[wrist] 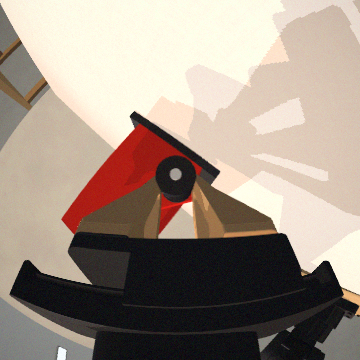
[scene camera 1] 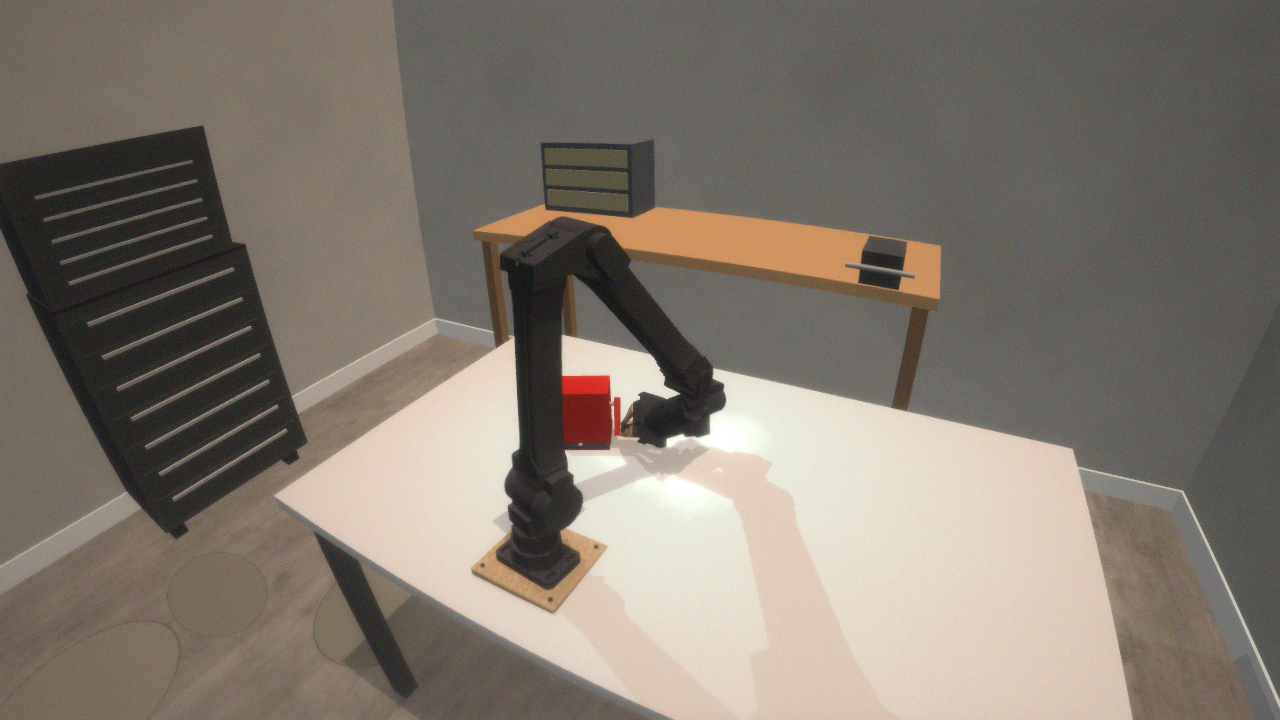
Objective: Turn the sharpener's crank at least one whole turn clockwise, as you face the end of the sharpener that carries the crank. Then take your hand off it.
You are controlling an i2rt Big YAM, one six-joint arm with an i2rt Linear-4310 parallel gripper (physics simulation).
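Observation:
The red sharpener (scene camera 1: 586, 410) (wrist: 112, 175) stands on its dark base on the white table, partly hidden behind the arm in the scene view. Its red crank arm (scene camera 1: 616, 416) is at the right end of the body in that view. The crank's black round knob (wrist: 175, 175) with a grey centre points toward the wrist camera. My gripper (scene camera 1: 625, 420) (wrist: 176, 181) is shut on the knob, with one tan finger against each side of it. The fingers hide part of the sharpener's crank end, and the crank arm is mostly hidden in the wrist view.
The arm's base stands on a wooden plate (scene camera 1: 580, 570) on the white table (scene camera 1: 939, 537). Behind is an orange-brown bench (scene camera 1: 733, 243) with a drawer unit (scene camera 1: 642, 179) and a black box (scene camera 1: 883, 251) with a grey bar. A dark tool chest (scene camera 1: 134, 295) stands at the left.

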